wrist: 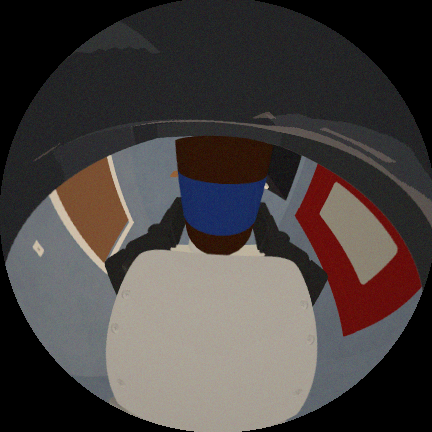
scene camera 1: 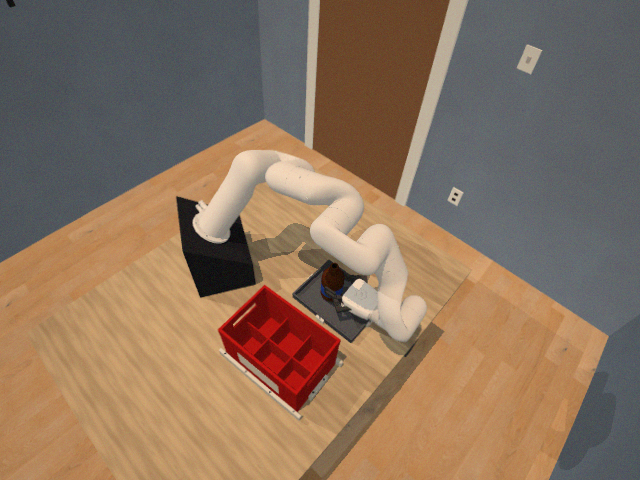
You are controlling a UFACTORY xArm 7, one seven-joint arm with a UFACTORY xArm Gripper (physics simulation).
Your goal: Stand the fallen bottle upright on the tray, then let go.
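Where they show: gripper, fingertip midpoint: (wrist: 219,210) (scene camera 1: 332,280); arm's base, origin of the base link: (scene camera 1: 211,228).
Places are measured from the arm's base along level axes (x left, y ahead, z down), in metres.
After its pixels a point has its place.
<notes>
The brown bottle (scene camera 1: 332,277) {x 0.174, y 0.375, z 0.056 m} (wrist: 222,160) {x 0.197, y 0.402, z 0.165 m} with a blue label stands upright, or nearly so, at the tray's back left part in the scene view, neck up. My gripper (scene camera 1: 333,293) (wrist: 219,210) {x 0.191, y 0.364, z 0.103 m} is shut on the bottle from the side, with a dark finger on either side of it at label height. The dark grey tray (scene camera 1: 310,296) {x 0.136, y 0.322, z 0.189 m} (wrist: 200,65) lies flat on the table under the bottle and gripper. Whether the bottle's base rests fully on the tray is hard to tell in these views.
A red crate (scene camera 1: 318,375) {x -0.068, y 0.551, z 0.094 m} (wrist: 350,305) {x 0.018, y 0.497, z 0.047 m} with open compartments stands close in front of the tray, with pale rails (scene camera 1: 258,382) {x -0.184, y 0.430, z 0.164 m} along its base. The black base block (scene camera 1: 222,273) {x -0.052, y 0.109, z 0.085 m} of my arm stands at the left. The table's edge (scene camera 1: 379,395) runs right of the crate.
</notes>
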